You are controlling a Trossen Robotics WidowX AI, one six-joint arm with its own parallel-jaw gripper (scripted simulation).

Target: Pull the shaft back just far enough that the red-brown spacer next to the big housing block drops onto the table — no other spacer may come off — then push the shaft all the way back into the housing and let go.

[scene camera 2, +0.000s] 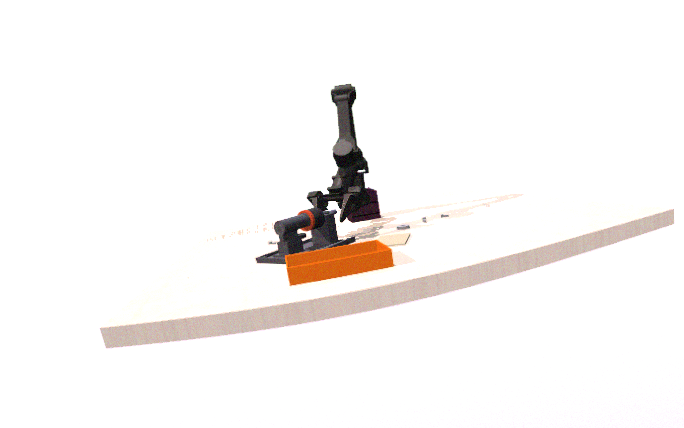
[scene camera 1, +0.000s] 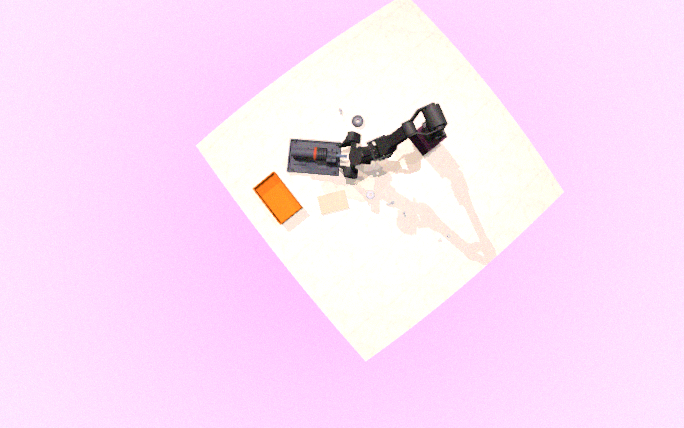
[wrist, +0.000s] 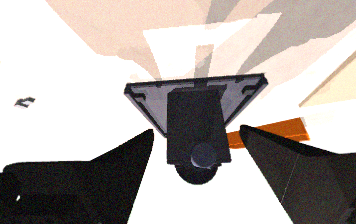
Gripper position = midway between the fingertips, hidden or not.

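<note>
There's a support block (scene camera 2: 324,237), which you can also see in scene camera 1 (scene camera 1: 300,156) and in the wrist view (wrist: 186,111). I see an orange tray (scene camera 2: 308,267) as well, and the tray appears again in scene camera 1 (scene camera 1: 276,196) and in the wrist view (wrist: 294,129). As for my gripper (scene camera 2: 328,222), it's open and holding nothing, and the wrist view has it too (wrist: 195,131).
</note>
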